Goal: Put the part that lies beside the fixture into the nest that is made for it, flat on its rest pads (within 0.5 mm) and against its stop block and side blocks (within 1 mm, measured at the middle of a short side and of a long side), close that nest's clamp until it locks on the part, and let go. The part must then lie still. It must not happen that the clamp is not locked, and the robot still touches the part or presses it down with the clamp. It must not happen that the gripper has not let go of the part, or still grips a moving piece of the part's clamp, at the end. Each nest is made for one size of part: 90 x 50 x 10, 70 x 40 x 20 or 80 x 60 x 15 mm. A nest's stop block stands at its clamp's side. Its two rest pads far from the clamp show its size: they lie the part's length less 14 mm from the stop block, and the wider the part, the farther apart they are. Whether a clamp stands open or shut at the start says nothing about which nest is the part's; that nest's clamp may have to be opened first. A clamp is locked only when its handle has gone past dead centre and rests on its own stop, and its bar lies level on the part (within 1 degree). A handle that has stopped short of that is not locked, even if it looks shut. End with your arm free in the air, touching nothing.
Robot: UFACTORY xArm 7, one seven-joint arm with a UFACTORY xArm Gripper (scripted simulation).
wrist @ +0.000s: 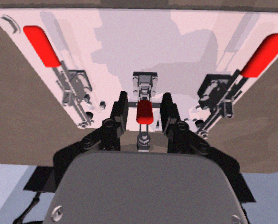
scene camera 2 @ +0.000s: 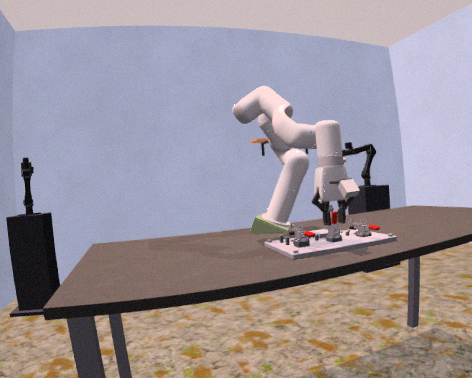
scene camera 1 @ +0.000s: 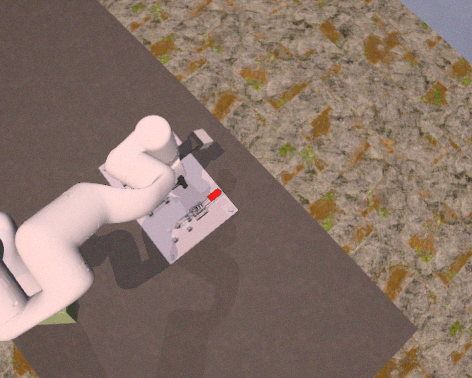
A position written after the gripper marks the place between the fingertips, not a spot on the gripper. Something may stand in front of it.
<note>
In view: the gripper (scene camera 2: 334, 224) and a fixture plate (wrist: 182, 49).
The gripper is seen too in the wrist view (wrist: 144, 100) and in scene camera 1 (scene camera 1: 173, 174).
</note>
